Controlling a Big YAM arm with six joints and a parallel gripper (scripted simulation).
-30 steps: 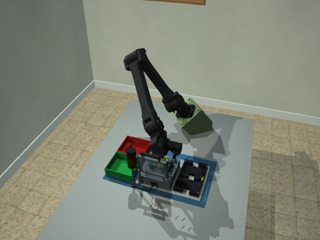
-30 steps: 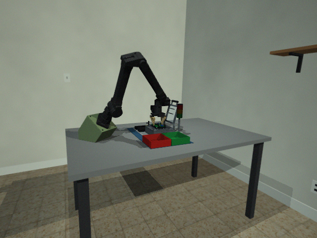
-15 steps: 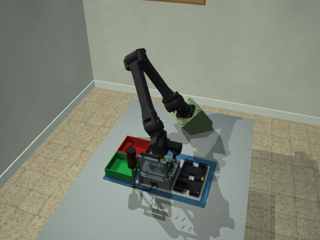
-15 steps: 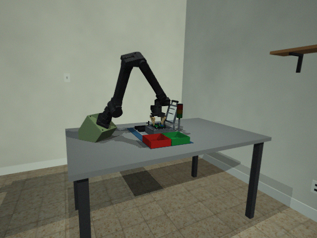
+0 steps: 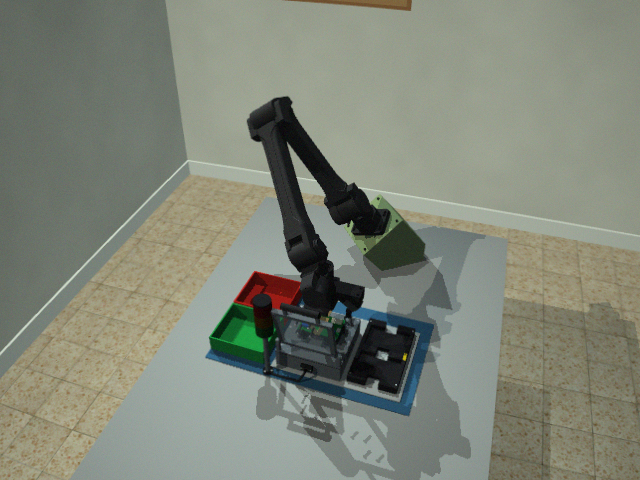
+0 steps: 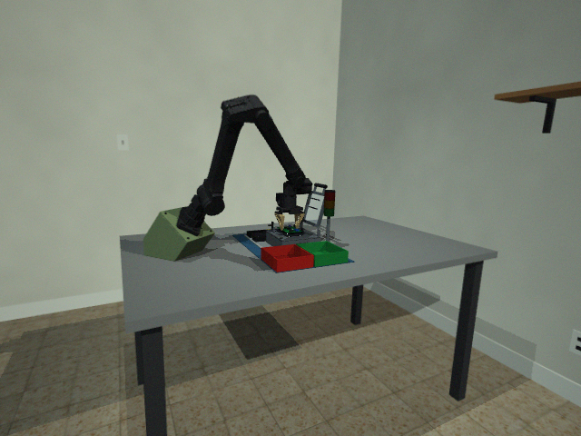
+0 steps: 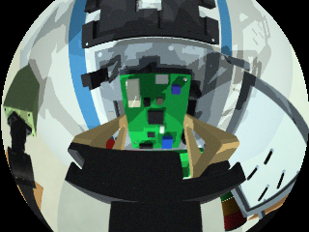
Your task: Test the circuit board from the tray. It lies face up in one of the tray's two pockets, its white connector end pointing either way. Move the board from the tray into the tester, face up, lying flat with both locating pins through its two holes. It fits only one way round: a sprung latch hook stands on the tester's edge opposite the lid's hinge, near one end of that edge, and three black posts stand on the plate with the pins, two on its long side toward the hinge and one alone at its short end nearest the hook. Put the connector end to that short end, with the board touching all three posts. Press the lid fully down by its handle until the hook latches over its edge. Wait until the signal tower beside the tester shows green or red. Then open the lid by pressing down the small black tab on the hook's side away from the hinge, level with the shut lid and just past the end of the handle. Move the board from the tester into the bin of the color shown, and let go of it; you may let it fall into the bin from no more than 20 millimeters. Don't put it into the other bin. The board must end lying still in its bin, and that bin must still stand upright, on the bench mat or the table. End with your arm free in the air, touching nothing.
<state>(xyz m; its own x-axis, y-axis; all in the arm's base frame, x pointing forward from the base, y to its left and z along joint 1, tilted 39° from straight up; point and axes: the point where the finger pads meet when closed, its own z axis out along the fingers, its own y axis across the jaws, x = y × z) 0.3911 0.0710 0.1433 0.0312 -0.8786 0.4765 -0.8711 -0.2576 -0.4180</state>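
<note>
Right now the green circuit board is right at my hand. Round my hand: tester plate 1 cm to the left, 1 cm below, 1 cm ahead; latch hook 6 cm to the left, 6 cm behind; clear lid 12 cm ahead, 10 cm above.
</note>
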